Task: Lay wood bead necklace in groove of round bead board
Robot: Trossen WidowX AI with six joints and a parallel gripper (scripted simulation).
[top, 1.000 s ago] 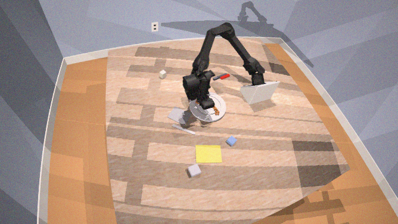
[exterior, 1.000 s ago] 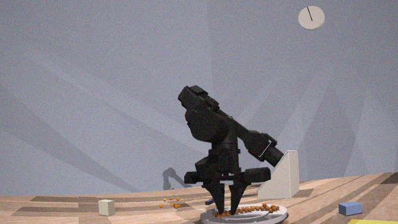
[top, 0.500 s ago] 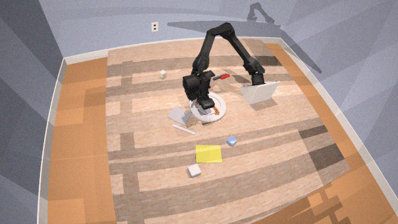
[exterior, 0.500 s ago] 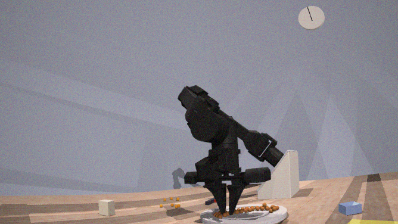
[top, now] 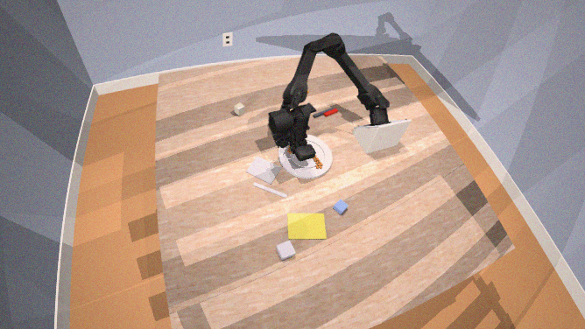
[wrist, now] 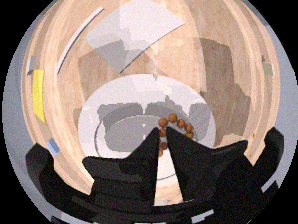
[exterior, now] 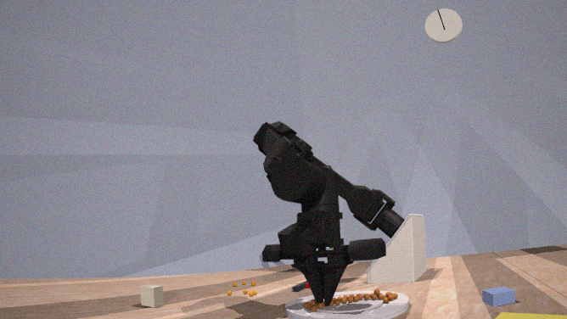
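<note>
The grey sheet lies 120 mm ahead of my gripper tip, 40 mm to the left of it and 10 mm below it. Also, from my gripper tip: blue block (250 mm to the left, 80 mm behind, 10 mm below); stick (120 mm to the left, 120 mm ahead, 10 mm below); red-tipped tool (220 mm behind, 180 mm to the right, 10 mm below).
</note>
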